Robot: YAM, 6 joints.
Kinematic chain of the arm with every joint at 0, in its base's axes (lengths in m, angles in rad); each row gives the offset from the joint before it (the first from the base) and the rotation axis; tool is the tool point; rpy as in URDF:
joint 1: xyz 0 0 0.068 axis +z
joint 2: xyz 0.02 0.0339 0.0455 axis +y
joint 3: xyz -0.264 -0.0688 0 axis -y
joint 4: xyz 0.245 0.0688 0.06 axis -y
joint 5: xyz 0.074 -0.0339 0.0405 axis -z
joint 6: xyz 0.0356 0 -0.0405 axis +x
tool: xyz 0 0 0 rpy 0 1.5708 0
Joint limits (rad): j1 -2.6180..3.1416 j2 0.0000..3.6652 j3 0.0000..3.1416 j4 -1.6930..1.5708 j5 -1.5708..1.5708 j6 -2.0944..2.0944
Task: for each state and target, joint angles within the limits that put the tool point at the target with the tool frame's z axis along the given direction. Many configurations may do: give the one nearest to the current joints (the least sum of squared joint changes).
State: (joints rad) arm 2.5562 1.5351 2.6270 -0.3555 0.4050 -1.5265
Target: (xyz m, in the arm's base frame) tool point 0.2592 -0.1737 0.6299 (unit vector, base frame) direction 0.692 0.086 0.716
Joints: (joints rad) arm 2.4958 0.8404 2.5578 0.4638 0.5068 -1.5265
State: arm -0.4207 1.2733 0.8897 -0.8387 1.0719 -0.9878
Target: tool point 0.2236 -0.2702 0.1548 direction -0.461 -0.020 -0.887
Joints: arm -0.8432 2.0752 1.4788 -1.2922 0.3657 -0.9878
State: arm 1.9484 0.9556 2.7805 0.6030 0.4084 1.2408
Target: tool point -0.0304 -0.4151 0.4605 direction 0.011 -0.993 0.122
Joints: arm 1.4899 0.3672 2.0254 1.3606 0.0913 1.2408
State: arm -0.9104 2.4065 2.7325 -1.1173 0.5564 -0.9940
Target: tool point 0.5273 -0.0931 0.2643 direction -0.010 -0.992 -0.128
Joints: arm -0.1091 2.5955 2.6654 -0.9870 1.4089 -0.9940
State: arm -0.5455 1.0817 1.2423 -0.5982 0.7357 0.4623
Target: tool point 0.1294 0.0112 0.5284 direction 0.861 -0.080 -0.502
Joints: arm 0.1413 1.1934 2.0574 -1.4021 0.2019 0.4623
